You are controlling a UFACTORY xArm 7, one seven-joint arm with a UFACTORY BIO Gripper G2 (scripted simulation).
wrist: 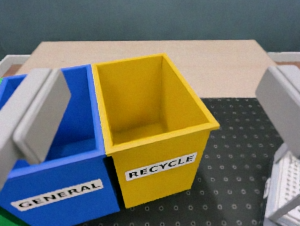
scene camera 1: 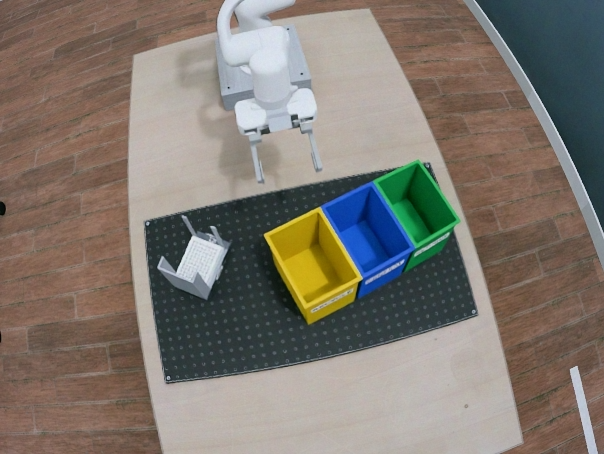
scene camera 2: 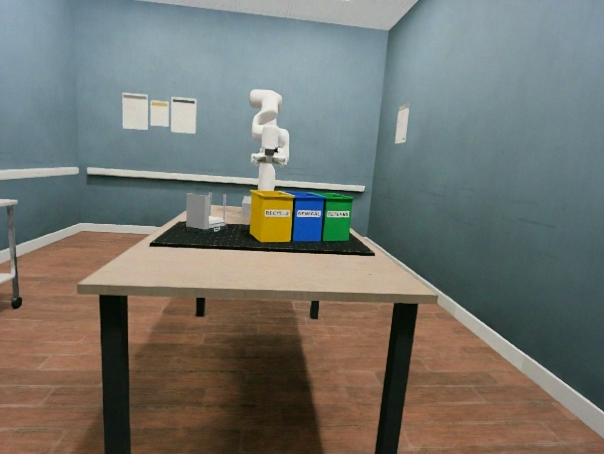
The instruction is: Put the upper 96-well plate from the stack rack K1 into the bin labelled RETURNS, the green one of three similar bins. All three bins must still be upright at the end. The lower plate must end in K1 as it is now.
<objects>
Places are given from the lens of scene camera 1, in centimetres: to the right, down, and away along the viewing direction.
green returns bin (scene camera 1: pixel 410 190): 27, -9, 120
blue bin (scene camera 1: pixel 375 237): 18, 3, 120
yellow bin (scene camera 1: pixel 307 248): 1, 5, 120
</objects>
